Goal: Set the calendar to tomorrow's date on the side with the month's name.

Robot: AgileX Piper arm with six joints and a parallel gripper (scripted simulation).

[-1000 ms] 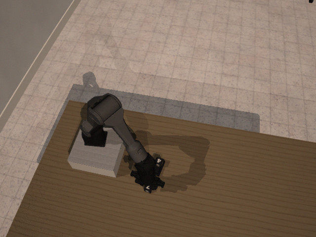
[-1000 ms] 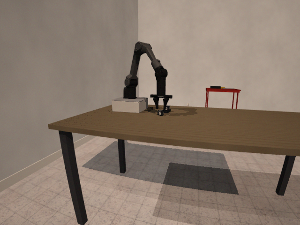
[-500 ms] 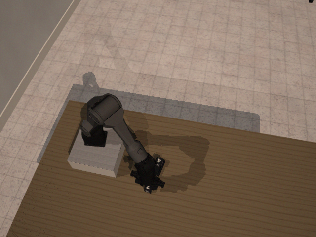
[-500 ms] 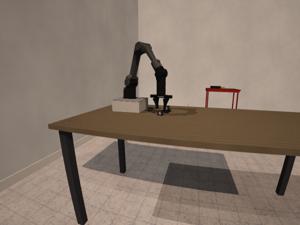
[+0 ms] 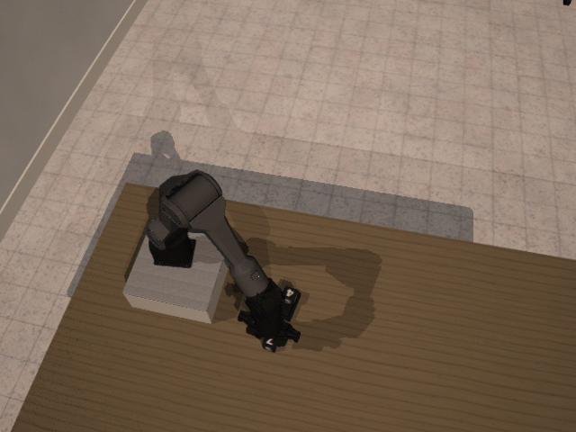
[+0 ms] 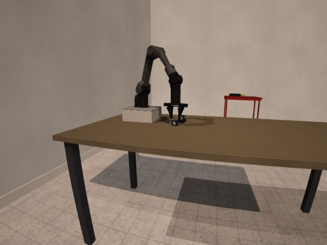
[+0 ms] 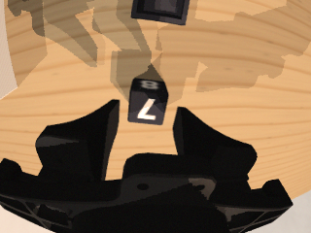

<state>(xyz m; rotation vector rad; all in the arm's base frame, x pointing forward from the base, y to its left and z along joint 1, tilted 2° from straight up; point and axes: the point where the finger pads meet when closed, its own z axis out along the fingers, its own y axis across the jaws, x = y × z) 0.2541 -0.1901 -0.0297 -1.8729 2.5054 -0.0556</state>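
Now: hand 30 mm above the black number cube. The rest, counted from my hand: tray: 110 mm to the left, 40 mm below, 30 mm ahead.
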